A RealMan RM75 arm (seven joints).
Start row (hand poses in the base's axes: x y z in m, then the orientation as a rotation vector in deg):
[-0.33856, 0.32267, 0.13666, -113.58, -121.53, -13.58]
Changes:
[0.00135, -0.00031, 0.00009, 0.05, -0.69, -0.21]
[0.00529, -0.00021, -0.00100, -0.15, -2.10, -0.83]
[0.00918, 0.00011, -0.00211, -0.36, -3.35, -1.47]
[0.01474, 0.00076, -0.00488, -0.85, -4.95, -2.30]
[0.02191, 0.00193, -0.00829, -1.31, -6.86, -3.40]
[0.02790, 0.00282, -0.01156, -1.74, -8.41, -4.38]
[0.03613, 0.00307, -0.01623, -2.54, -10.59, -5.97]
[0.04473, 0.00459, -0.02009, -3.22, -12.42, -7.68]
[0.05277, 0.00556, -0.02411, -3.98, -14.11, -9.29]
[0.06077, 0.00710, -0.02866, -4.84, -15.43, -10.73]
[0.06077, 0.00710, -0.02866, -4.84, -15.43, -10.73]
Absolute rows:
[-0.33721, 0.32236, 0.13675, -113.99, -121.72, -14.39]
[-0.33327, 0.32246, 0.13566, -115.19, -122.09, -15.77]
[-0.32938, 0.32278, 0.13455, -116.38, -122.33, -17.00]
[-0.32382, 0.32343, 0.13178, -118.04, -122.74, -18.36]
[-0.31665, 0.32460, 0.12837, -120.06, -123.01, -20.15]
[-0.31066, 0.32549, 0.12510, -121.84, -123.15, -21.58]
[-0.30243, 0.32574, 0.12043, -124.69, -123.19, -23.47]
[-0.29383, 0.32726, 0.11657, -127.51, -122.78, -25.13]
[-0.28579, 0.32823, 0.11255, 129.26, 121.47, 26.37]
[-0.27779, 0.32977, 0.10800, 129.33, 118.83, 26.74]
[-0.27779, 0.32977, 0.10800, 129.33, 118.83, 26.74]

